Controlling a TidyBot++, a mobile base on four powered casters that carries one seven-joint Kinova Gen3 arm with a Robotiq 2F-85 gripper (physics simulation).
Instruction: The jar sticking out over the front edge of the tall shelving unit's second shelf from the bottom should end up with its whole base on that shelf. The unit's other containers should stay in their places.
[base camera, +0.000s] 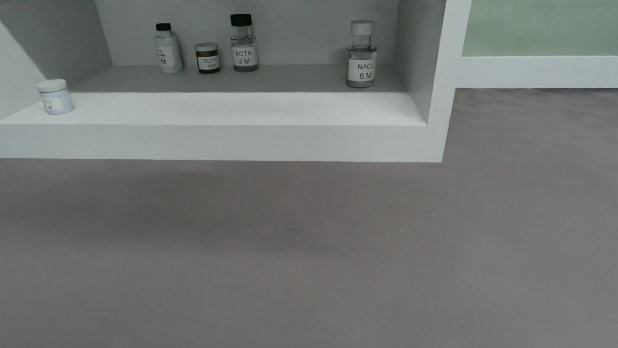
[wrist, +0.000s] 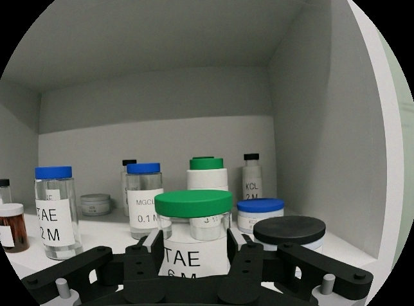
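Observation:
The jar with a green lid and a "TAE 6 M" label (wrist: 193, 204) stands upright at the front of the shelf (wrist: 105, 237) in the wrist view. My gripper (wrist: 194, 241) is partly open, with one finger on each side of this jar's body, below the lid. The left finger appears very near the glass; whether either finger touches it is unclear. The jar's base and the shelf edge under it are hidden behind the gripper. The jar does not show in the base camera view.
A black-lidded jar (wrist: 289, 231) stands close right of the gripper, with a blue-lidded jar (wrist: 260, 206) behind. The MGCL2 bottle (wrist: 146, 205) and TAE 2 M bottle (wrist: 55, 220) stand left. The side wall (wrist: 330, 125) is right. The base camera shows a lower shelf (base camera: 225, 110) with several containers.

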